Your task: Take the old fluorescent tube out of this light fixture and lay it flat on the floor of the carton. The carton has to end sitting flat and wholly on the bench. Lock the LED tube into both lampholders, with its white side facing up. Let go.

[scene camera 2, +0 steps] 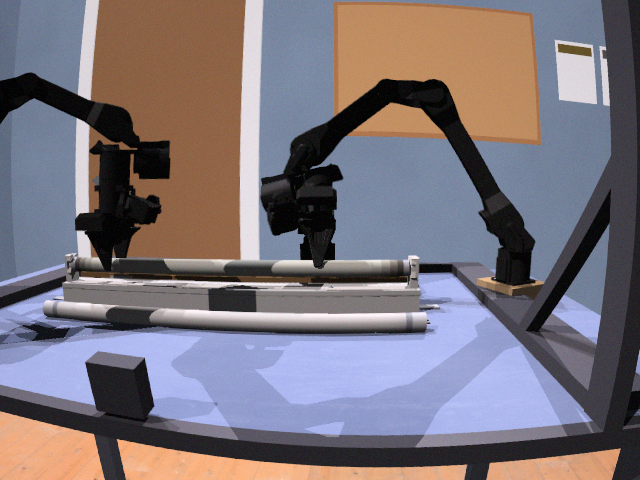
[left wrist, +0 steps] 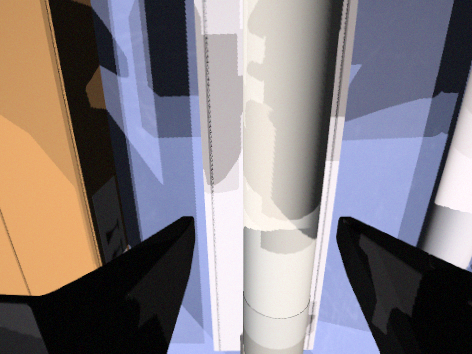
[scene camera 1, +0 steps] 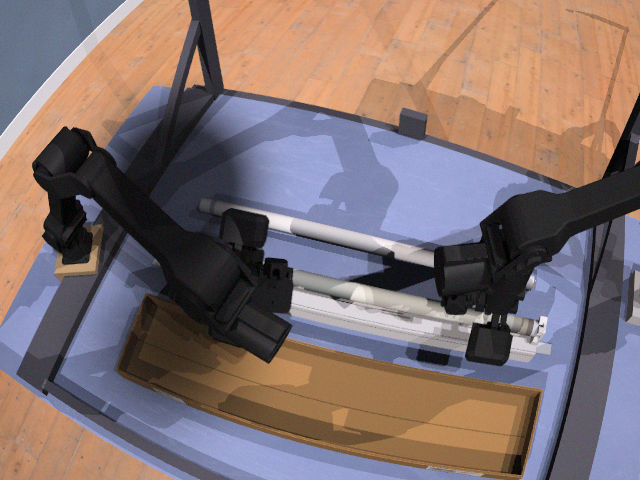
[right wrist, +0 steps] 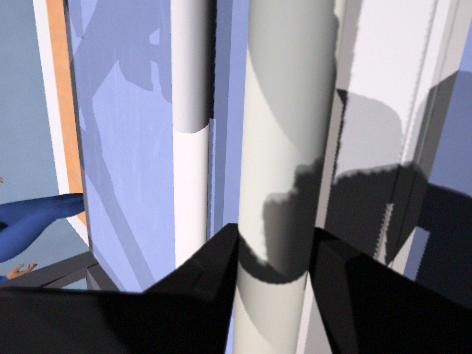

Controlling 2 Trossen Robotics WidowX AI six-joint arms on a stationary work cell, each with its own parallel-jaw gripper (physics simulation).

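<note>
The old cream-grey tube (scene camera 1: 361,294) (scene camera 2: 299,267) (left wrist: 280,280) (right wrist: 280,100) lies along the top of the white fixture (scene camera 1: 372,322) (scene camera 2: 155,297) (left wrist: 227,250), between its lampholders (scene camera 2: 71,266) (scene camera 2: 413,271). The whiter LED tube (scene camera 1: 336,235) (scene camera 2: 258,320) (right wrist: 191,175) lies on the bench beside the fixture. The open carton (scene camera 1: 382,392) (left wrist: 40,175) stands flat on the other side, its visible floor bare. My left gripper (scene camera 2: 114,260) (left wrist: 265,227) is open, its fingers apart on either side above the old tube near one end. My right gripper (scene camera 2: 318,266) (right wrist: 272,236) is shut on the old tube, fingertips against both sides.
A dark block (scene camera 1: 412,122) (scene camera 2: 119,384) stands at the bench edge beyond the LED tube. Dark frame posts (scene camera 1: 206,51) (scene camera 2: 612,310) rise at the bench sides. The carton's long wall runs close beside the fixture. The right arm reaches over one end of the carton.
</note>
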